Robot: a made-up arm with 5 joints.
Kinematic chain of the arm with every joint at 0, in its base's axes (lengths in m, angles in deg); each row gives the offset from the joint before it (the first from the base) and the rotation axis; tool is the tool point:
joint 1: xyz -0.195 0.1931 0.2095 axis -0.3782 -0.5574 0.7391
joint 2: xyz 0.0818 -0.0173 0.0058 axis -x
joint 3: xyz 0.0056 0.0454 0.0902 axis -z
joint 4: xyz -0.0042 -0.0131 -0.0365 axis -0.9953 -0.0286 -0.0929
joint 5: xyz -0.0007 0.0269 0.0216 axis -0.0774 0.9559 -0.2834
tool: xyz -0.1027 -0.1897 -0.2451
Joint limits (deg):
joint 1: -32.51..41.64
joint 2: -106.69..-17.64
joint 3: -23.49..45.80
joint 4: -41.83..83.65
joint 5: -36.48..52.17
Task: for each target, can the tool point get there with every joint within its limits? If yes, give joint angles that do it. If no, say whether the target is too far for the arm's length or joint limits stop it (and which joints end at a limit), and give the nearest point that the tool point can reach.
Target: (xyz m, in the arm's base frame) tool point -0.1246 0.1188 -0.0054
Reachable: yes | joints 17.65 -68.72 8.35 36.59 -16.88
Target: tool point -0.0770 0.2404 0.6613
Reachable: no: joint limits stop it (at a limit: joint 1, joint 3, joint 4, joint 5) | nearest point -0.2217 0.2540 0.5166 | short by 0.205 m
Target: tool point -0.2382 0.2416 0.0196
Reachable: yes | joints 19.67 -29.59 4.85 -30.31 7.80
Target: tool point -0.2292 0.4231 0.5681
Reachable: no: joint limits stop it (at a limit: joint 2, joint 3, joint 4, joint 5) | nearest point -0.2231 0.3518 0.4726 | short by 0.119 m
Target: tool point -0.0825 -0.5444 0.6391
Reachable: no: too far | nearest point -0.0959 -0.0952 0.3282 | short by 0.546 m
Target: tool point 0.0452 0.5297 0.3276
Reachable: no: joint limits stop it (at a limit: joint 2, joint 3, joint 5) | nearest point -0.0348 0.4177 0.2824 | short by 0.145 m
